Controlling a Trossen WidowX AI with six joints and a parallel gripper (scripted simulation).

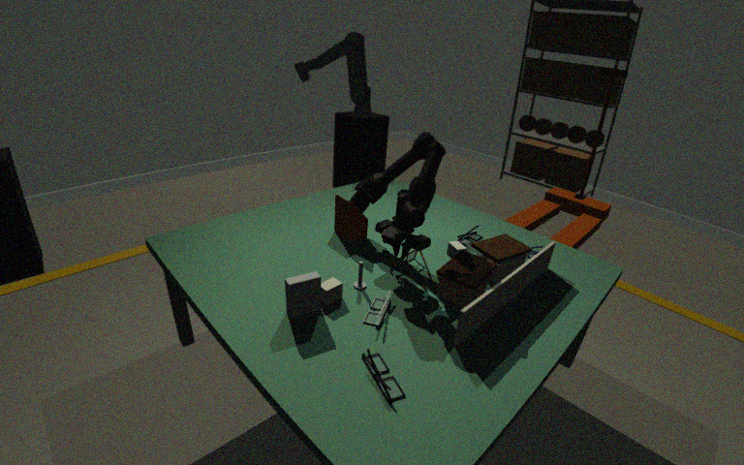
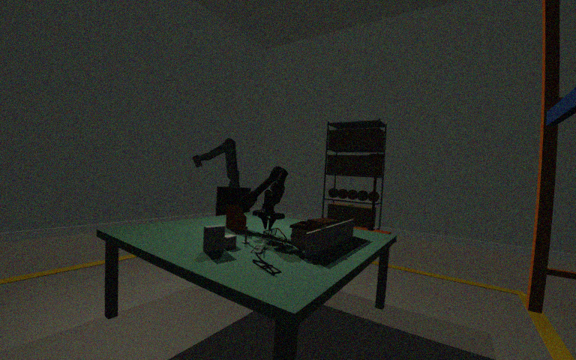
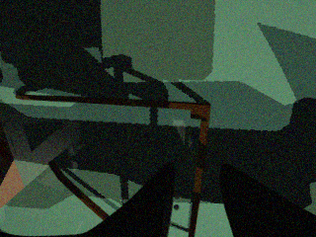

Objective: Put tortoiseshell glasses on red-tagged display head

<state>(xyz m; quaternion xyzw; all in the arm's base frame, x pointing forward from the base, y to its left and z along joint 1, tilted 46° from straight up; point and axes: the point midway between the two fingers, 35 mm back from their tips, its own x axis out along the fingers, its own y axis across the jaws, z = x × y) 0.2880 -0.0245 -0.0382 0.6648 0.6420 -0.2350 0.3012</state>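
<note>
Now: the small stand 1 cm behind my gripper tip, 16 cm to the right of it and 2 cm below it. Round my gripper tip: white panel 34 cm ahead, 15 cm to the left, 1 cm above; brown stepped display head 20 cm ahead, 4 cm to the left, 1 cm above.
</note>
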